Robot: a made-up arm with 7 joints. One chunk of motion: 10 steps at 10 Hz.
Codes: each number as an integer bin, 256 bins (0 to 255) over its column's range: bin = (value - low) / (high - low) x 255, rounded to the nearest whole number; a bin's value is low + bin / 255 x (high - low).
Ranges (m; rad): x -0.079..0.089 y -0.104..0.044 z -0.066..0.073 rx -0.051..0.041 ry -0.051..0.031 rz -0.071..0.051
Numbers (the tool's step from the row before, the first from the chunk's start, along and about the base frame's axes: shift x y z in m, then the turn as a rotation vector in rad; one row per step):
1: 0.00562 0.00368 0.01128 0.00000 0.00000 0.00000
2: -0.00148 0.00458 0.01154 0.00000 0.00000 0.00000
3: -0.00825 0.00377 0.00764 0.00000 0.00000 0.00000
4: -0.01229 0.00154 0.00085 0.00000 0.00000 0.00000
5: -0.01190 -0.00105 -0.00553 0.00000 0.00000 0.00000
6: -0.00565 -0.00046 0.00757 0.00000 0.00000 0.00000
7: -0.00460 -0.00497 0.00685 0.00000 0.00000 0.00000
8: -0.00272 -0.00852 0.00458 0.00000 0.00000 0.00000
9: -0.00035 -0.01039 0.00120 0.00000 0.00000 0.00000
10: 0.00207 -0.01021 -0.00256 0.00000 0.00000 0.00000
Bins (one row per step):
1: 128 186 142 141 159 148
2: 118 187 142 141 159 148
3: 107 186 135 141 159 148
4: 101 182 123 141 159 148
5: 102 177 111 141 159 148
6: 111 178 135 141 159 148
7: 113 171 134 141 159 148
8: 116 165 129 141 159 148
9: 119 161 123 141 159 148
10: 123 162 116 141 159 148

